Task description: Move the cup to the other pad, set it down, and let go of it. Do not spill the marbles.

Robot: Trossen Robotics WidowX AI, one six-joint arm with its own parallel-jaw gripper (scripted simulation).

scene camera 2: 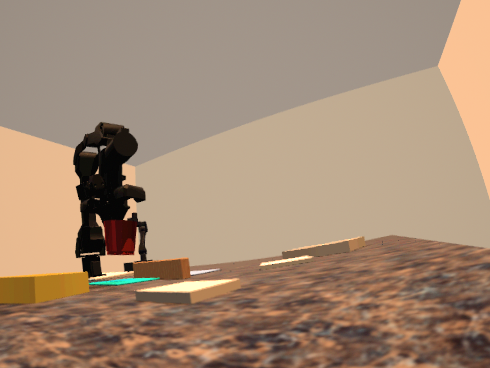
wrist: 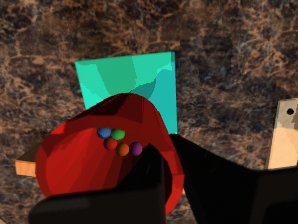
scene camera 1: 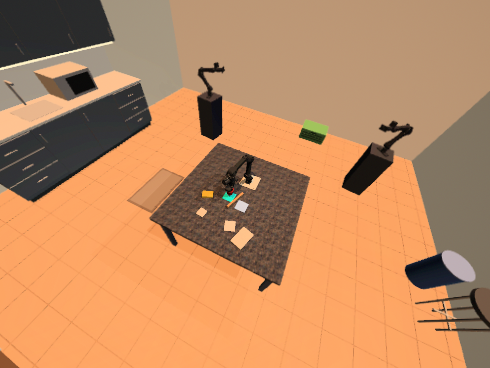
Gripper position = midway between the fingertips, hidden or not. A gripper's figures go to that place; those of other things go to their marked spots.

Labels:
The gripper (wrist: pixel 164 140): 0.11 m from the lens. A red cup (wrist: pixel 72 158): 0.11 m from the lens. A teal pad (wrist: pixel 152 75): 0.19 m from the lens. The marked spots on the red cup and the teal pad are 0.13 m apart.

